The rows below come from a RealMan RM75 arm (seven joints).
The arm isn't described. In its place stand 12 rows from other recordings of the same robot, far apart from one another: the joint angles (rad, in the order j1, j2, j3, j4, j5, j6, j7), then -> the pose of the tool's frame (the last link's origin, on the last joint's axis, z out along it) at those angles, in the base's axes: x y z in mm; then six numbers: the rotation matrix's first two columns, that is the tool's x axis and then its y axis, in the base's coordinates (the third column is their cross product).
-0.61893, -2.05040, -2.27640, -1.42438, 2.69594, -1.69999, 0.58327 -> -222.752, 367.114, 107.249, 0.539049, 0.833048, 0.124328, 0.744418, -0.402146, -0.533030
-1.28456, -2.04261, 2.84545, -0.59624, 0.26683, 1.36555, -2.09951 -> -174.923, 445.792, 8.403, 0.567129, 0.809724, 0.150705, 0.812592, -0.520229, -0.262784
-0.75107, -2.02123, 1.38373, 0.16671, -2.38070, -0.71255, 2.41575 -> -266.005, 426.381, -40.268, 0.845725, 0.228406, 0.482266, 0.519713, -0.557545, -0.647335
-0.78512, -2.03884, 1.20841, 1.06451, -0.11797, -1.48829, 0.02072 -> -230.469, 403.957, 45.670, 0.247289, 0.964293, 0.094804, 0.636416, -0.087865, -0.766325
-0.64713, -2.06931, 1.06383, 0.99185, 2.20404, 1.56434, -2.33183 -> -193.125, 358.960, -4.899, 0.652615, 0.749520, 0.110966, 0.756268, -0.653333, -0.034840
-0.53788, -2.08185, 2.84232, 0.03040, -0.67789, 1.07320, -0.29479 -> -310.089, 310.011, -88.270, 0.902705, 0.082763, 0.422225, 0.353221, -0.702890, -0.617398
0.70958, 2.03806, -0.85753, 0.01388, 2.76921, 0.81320, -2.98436 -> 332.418, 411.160, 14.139, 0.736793, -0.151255, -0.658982, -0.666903, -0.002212, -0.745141
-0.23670, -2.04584, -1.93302, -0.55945, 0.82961, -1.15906, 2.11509 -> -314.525, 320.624, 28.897, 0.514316, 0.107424, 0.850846, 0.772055, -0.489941, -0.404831
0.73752, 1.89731, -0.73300, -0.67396, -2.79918, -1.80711, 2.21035 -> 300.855, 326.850, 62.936, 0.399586, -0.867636, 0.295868, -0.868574, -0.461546, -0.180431
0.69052, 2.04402, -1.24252, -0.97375, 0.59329, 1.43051, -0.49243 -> 228.003, 373.804, -11.322, 0.499372, -0.861547, 0.091454, -0.772943, -0.490709, -0.402198
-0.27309, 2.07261, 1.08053, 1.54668, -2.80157, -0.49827, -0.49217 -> 187.214, 268.409, 22.895, 0.865792, 0.215242, -0.451747, -0.427945, -0.149417, -0.891368
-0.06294, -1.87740, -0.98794, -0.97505, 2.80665, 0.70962, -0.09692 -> -282.381, 297.453, -8.899, 0.775408, 0.009178, 0.631394, 0.581736, -0.399301, -0.708620
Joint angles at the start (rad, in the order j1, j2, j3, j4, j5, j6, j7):
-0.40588 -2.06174 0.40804 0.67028 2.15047 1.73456 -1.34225
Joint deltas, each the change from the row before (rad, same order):
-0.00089 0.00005 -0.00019 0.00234 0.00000 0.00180 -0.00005
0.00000 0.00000 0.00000 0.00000 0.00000 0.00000 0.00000
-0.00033 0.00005 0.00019 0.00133 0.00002 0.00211 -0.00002
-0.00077 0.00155 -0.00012 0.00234 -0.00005 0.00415 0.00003
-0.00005 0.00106 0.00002 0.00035 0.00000 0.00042 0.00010
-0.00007 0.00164 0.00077 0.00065 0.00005 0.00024 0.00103
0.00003 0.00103 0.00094 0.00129 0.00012 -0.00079 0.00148
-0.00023 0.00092 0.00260 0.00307 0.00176 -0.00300 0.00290
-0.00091 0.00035 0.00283 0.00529 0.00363 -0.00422 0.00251
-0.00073 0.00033 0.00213 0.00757 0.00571 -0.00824 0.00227
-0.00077 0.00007 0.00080 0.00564 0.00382 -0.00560 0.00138
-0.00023 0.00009 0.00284 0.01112 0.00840 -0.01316 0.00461
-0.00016 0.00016 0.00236 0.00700 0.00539 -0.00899 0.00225
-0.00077 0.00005 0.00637 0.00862 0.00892 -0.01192 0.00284
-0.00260 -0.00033 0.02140 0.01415 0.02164 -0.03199 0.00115
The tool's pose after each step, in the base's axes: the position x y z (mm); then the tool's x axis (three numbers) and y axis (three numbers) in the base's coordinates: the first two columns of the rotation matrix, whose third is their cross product. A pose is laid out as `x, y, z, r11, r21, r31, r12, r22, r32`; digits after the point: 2 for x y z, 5 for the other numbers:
-314.33, 278.02, 31.41, 0.70809, 0.41908, 0.56832, 0.58223, -0.80189, -0.13411
-314.33, 278.02, 31.41, 0.70809, 0.41908, 0.56832, 0.58223, -0.80189, -0.13411
-314.02, 278.03, 31.65, 0.70891, 0.41795, 0.56813, 0.58056, -0.80319, -0.13355
-313.67, 278.19, 32.71, 0.71098, 0.41529, 0.56749, 0.57726, -0.80554, -0.13371
-313.82, 278.28, 33.19, 0.71178, 0.41471, 0.56691, 0.57671, -0.80578, -0.13464
-314.04, 278.45, 33.87, 0.71393, 0.41320, 0.56531, 0.57504, -0.80664, -0.13663
-314.28, 278.68, 34.40, 0.71652, 0.41134, 0.56338, 0.57328, -0.80737, -0.13963
-314.70, 279.19, 34.89, 0.72229, 0.40848, 0.55807, 0.56978, -0.80883, -0.14541
-315.07, 280.01, 35.38, 0.72975, 0.40547, 0.55051, 0.56553, -0.81046, -0.15274
-316.11, 281.21, 36.23, 0.73884, 0.40292, 0.54016, 0.56238, -0.81028, -0.16483
-316.74, 282.16, 36.94, 0.74489, 0.40076, 0.53342, 0.56011, -0.81003, -0.17358
-318.54, 283.75, 38.16, 0.75798, 0.39671, 0.51777, 0.55510, -0.80916, -0.19266
-319.73, 284.82, 38.94, 0.76604, 0.39480, 0.50726, 0.55210, -0.80826, -0.20469
-321.07, 286.15, 39.31, 0.77781, 0.39334, 0.49020, 0.54631, -0.80874, -0.21789
-324.03, 289.28, 38.27, 0.80104, 0.39716, 0.44789, 0.53595, -0.80910, -0.24107

